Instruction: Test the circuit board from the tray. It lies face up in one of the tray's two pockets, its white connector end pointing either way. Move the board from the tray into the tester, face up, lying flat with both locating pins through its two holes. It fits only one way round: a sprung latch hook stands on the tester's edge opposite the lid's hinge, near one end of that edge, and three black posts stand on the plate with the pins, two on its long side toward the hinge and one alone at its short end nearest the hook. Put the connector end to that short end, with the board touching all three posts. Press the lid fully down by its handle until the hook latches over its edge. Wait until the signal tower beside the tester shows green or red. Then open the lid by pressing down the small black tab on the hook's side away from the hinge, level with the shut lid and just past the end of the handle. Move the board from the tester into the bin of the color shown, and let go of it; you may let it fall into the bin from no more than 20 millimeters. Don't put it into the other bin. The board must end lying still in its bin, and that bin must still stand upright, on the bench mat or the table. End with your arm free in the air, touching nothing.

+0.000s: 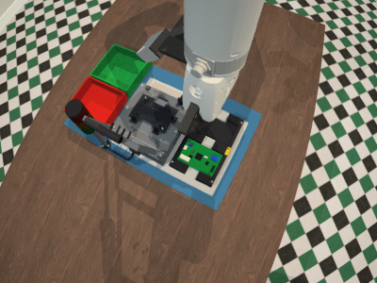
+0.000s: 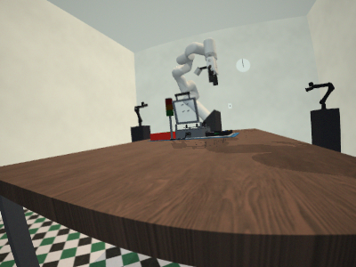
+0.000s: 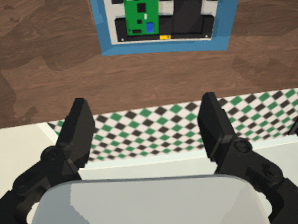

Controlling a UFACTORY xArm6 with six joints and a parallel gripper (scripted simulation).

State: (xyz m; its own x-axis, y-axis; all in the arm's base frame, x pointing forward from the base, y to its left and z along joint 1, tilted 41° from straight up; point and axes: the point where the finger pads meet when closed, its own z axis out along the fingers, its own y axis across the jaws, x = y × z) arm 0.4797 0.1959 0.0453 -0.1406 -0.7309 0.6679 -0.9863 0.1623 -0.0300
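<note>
The green circuit board lies 310 mm below my hand. Also, from my hand: black nest (50 mm behind, 160 mm to the right, 260 mm below); clear lid (60 mm ahead, 180 mm to the right, 150 mm below); latch hook (110 mm behind, 100 mm to the right, 240 mm below).
</note>
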